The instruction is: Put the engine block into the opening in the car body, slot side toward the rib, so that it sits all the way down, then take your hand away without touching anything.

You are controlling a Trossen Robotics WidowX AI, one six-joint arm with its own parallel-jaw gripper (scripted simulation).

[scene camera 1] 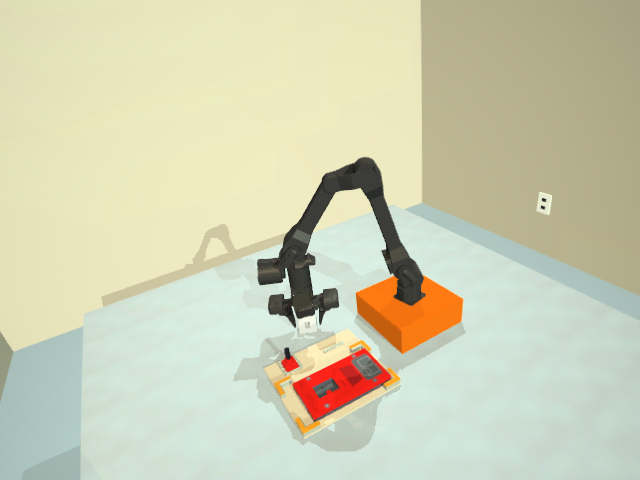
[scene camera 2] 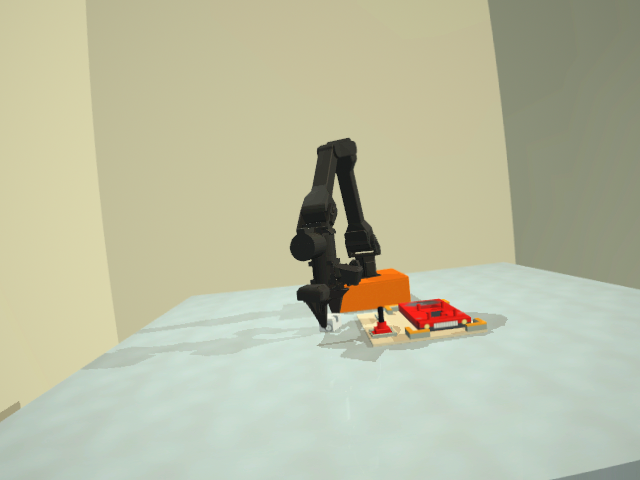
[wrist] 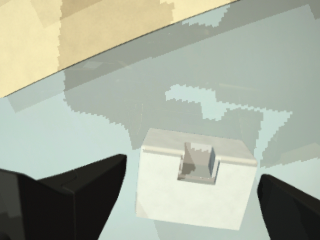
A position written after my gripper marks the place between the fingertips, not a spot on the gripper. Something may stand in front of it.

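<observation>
In scene camera 2 I see my gripper (scene camera 2: 330, 323), which is open and holds nothing. Scene camera 1 shows my gripper too (scene camera 1: 307, 325). The wrist view has my gripper (wrist: 193, 173) as well, and an engine block (wrist: 194, 179) is visible there.
</observation>
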